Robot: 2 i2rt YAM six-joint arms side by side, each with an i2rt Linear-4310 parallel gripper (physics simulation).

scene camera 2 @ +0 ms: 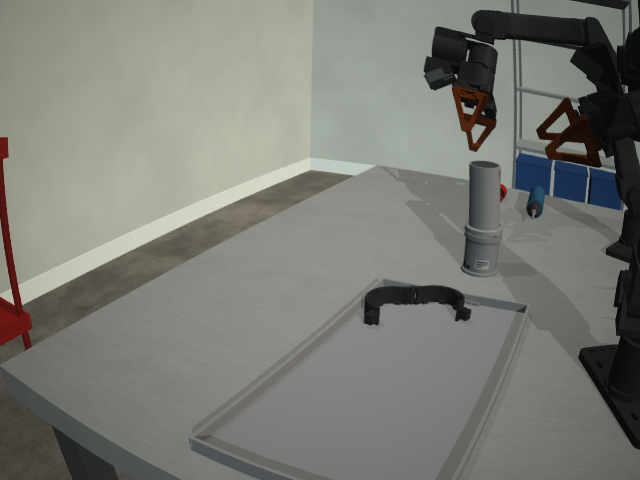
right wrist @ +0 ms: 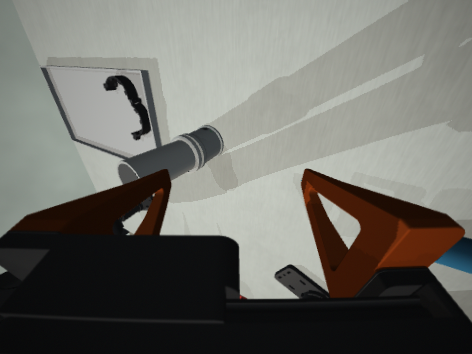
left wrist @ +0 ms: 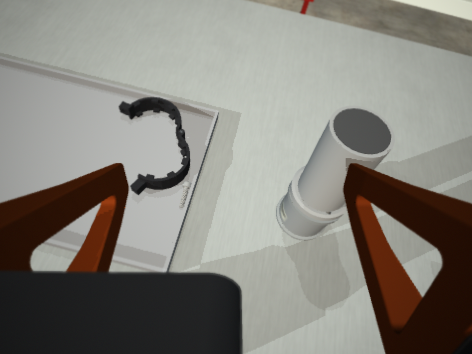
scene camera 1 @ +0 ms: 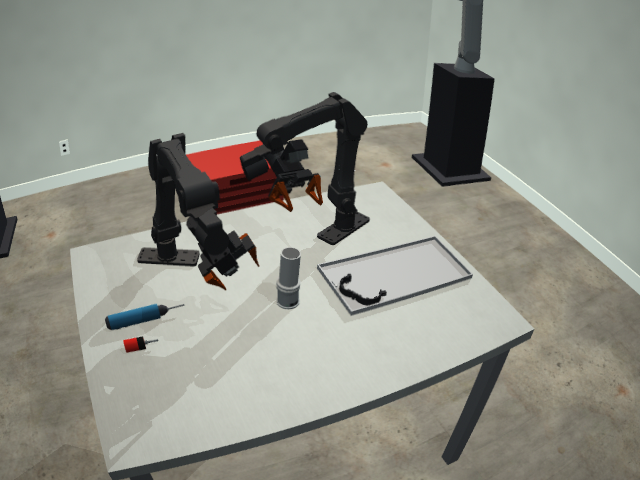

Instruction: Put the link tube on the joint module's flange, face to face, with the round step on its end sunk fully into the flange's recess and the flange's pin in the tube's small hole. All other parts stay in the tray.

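Where they show: left gripper, between the fingertips: point(scene camera 2: 541, 143) point(left wrist: 236, 175) point(scene camera 1: 307, 207); right gripper, between the fingertips: point(scene camera 2: 469, 141) point(right wrist: 236, 176) point(scene camera 1: 241, 277); left arm's base, origin of its link: point(scene camera 2: 626, 394) point(scene camera 1: 344, 228); right arm's base, origin of its link: point(scene camera 2: 631, 248) point(right wrist: 317, 296) point(scene camera 1: 168, 258).
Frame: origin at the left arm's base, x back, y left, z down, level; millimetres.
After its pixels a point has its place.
Note:
The grey link tube point(scene camera 1: 289, 268) @(x -129, y -405, z -134 mm) point(scene camera 2: 484, 196) @(x -120, y -361, z -121 mm) point(left wrist: 325, 175) @(x -100, y -363, z -126 mm) point(right wrist: 162, 162) @(x -119, y -410, z -128 mm) stands upright on the joint module point(scene camera 1: 287, 297) @(x -127, y -409, z -40 mm) point(scene camera 2: 480, 255) @(x -119, y -360, z -33 mm) point(left wrist: 302, 222) @(x -88, y -367, z -42 mm) point(right wrist: 210, 140) @(x -115, y -415, z -29 mm), its lower end at the flange ring. No gap shows there; the step, recess and pin are hidden. My left gripper point(scene camera 1: 306, 206) @(x -63, y -265, z -223 mm) point(scene camera 2: 542, 140) @(x -63, y -265, z -223 mm) point(left wrist: 236, 175) @(x -63, y -265, z -223 mm) is open and empty, above and behind the tube. My right gripper point(scene camera 1: 241, 276) @(x -102, y -544, z -171 mm) point(right wrist: 236, 176) @(x -102, y -544, z -171 mm) is open and empty, left of the tube in scene camera 1. A black hinged clamp point(scene camera 1: 356, 296) @(x -244, y -261, z -18 mm) point(left wrist: 186, 157) @(x -209, y -263, z -6 mm) lies open in the tray point(scene camera 1: 413, 295) @(x -356, y -140, z -7 mm).
Small screws point(left wrist: 184, 195) @(x -155, y -252, z -11 mm) lie in the tray beside the clamp. A blue screwdriver point(scene camera 1: 134, 316) @(x 113, y -758, z -35 mm) point(scene camera 2: 536, 200) @(x 100, y -684, z -40 mm) and a short red driver point(scene camera 1: 131, 344) @(x 37, y -826, z -30 mm) lie on the table at the left in scene camera 1. A red cabinet point(scene camera 1: 222, 160) stands behind the table.

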